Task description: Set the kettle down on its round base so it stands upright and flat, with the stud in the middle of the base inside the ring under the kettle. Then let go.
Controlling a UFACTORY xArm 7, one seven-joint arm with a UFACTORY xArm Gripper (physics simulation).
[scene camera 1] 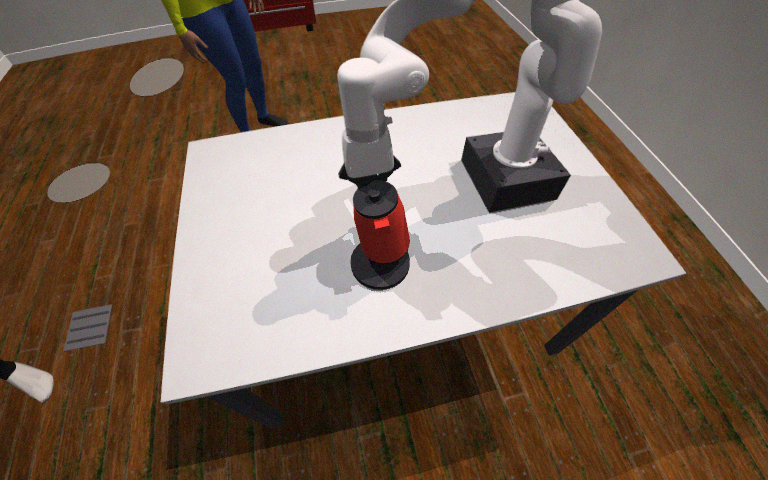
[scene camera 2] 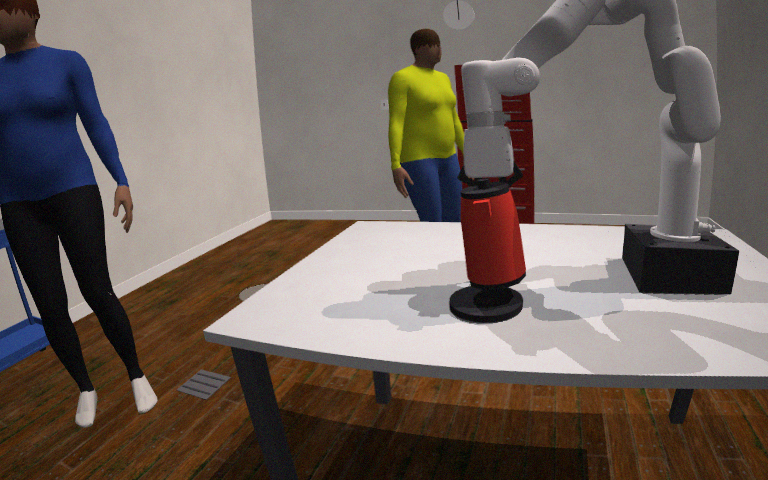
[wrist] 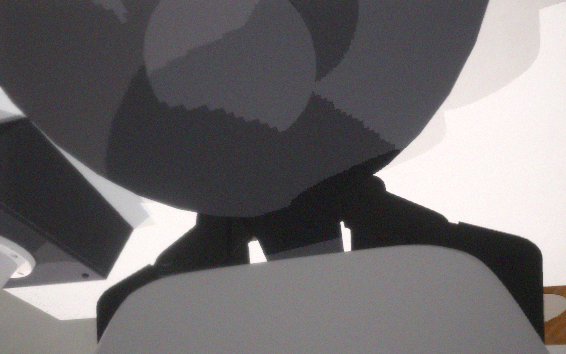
Labels:
round black base: scene camera 1; scene camera 2; not seen in the wrist view (out of frame)
same spot on round black base: [scene camera 2: 472, 304] = [scene camera 1: 373, 271]

